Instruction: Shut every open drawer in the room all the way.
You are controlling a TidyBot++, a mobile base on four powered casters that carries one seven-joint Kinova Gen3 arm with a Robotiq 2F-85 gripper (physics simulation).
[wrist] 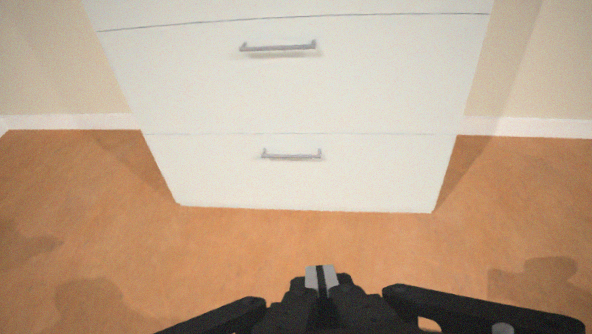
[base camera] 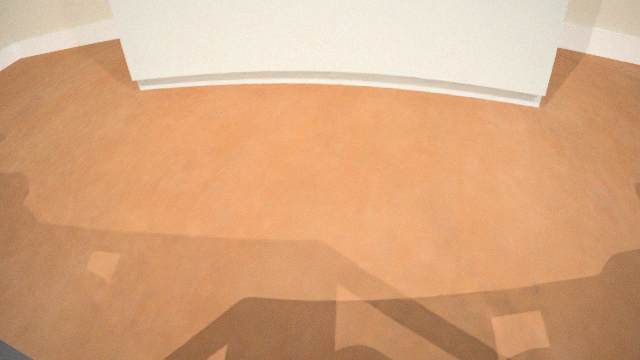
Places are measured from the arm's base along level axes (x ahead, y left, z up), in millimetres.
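Pixels of known places: gripper, fingertip midpoint: [wrist: 320, 285].
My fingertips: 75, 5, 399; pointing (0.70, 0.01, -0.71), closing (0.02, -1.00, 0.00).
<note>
Ahead of a thing's pixels: the offset from my fingertips to its top centre, as dx, dy, dz. "*": to the spot under its first point. Level surfaces: height alone.
A white cabinet [base camera: 340, 40] with drawers stands straight ahead against the wall. In the wrist view its middle drawer @(* +667, +9, -294) [wrist: 300, 90] and bottom drawer [wrist: 300, 185] each have a grey bar handle, and thin seams part the fronts. These two fronts look flush, with no gap visible. Part of another front @(* +667, +15, -88) [wrist: 290, 7] shows above the upper seam at the top edge; its upper part is out of view. My gripper [wrist: 320, 285] is shut and empty, in front of the cabinet and apart from it.
Beige wall [wrist: 45, 65] [base camera: 45, 20] with a white baseboard @(* +1335, +1231, -743) [wrist: 70, 121] [base camera: 75, 34] runs on both sides of the cabinet. The orange-brown floor @(dz -796) [base camera: 320, 165] [wrist: 225, 250] lies between the base and the cabinet, with shadows across it.
</note>
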